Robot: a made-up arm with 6 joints.
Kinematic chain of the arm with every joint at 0, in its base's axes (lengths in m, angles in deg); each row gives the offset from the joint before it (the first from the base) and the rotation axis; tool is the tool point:
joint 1: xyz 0 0 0.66 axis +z
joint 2: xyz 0.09 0 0 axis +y
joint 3: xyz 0 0 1.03 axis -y
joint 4: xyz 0 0 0.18 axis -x
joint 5: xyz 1.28 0 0 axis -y
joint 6: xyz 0.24 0 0 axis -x
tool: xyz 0 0 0
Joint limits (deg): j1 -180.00..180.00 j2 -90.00..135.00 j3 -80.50..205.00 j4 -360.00..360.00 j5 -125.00..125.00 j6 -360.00..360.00
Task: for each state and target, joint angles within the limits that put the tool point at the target. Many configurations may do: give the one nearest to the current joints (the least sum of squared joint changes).
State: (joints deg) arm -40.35 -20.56 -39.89 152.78 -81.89 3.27
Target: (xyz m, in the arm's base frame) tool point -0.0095 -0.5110 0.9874
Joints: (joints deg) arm -71.11 -49.42 -80.50 127.11 -114.31 3.27
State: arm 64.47 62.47 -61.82 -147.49 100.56 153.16
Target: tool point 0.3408 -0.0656 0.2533
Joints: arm 21.53 48.95 -70.77 -127.21 103.21 153.16
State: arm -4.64 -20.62 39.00 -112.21 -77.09 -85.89
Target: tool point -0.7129 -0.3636 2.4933
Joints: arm 43.19 -57.91 19.51 -111.24 -95.21 -85.89
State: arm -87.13 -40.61 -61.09 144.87 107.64 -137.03
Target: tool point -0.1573 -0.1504 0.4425
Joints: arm -131.28 6.20 -80.50 184.60 99.52 -137.03
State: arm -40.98 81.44 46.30 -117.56 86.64 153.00
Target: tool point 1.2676 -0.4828 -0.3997
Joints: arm -12.98 80.67 0.18 -128.66 97.42 153.00
